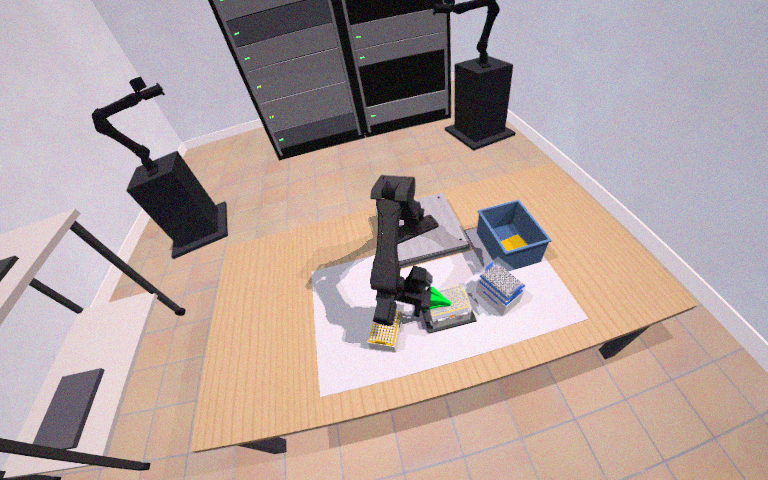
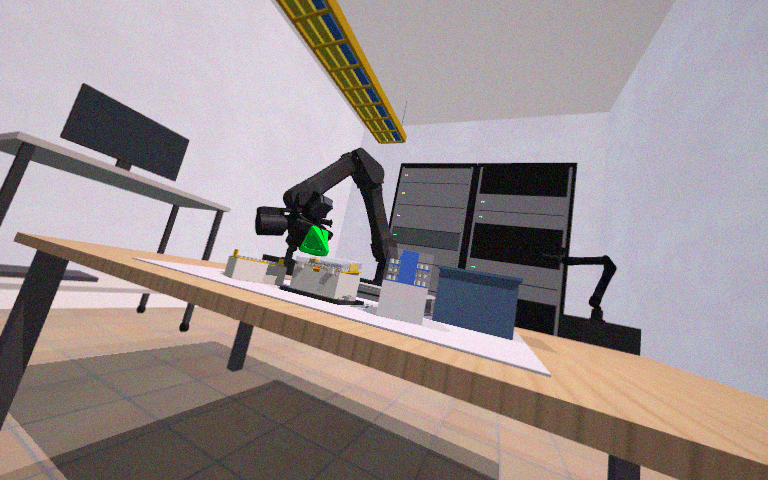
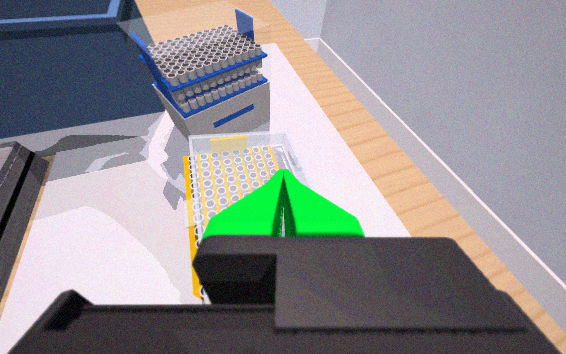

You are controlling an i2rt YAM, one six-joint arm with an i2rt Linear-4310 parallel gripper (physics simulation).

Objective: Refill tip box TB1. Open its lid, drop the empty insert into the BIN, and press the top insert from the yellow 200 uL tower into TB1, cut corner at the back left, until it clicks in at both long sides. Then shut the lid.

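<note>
Tip box TB1 (image 1: 450,320) (image 2: 323,284) stands in a dark holder in the middle of the white mat. Its clear lid (image 2: 323,262) (image 3: 267,137) lies low over the box; I cannot tell if it is fully shut. The yellow insert (image 3: 189,200) with tips sits in the box and shows along the lid's edge. My gripper (image 1: 449,305) (image 2: 324,254) (image 3: 283,177) is shut and empty, its green fingertips at or just above the lid; contact is unclear. The yellow tower (image 1: 383,335) (image 2: 253,270) stands left of TB1, partly under the arm. The blue BIN (image 1: 529,255) (image 2: 477,302) (image 3: 55,75) holds a yellow insert (image 1: 513,242).
A tower with blue inserts and grey tips (image 1: 501,285) (image 2: 403,300) (image 3: 215,82) stands right of TB1, near the BIN. The arm's grey base plate (image 1: 447,229) lies behind the white mat (image 1: 351,373) (image 2: 498,353). The table's front edge runs beyond the mat.
</note>
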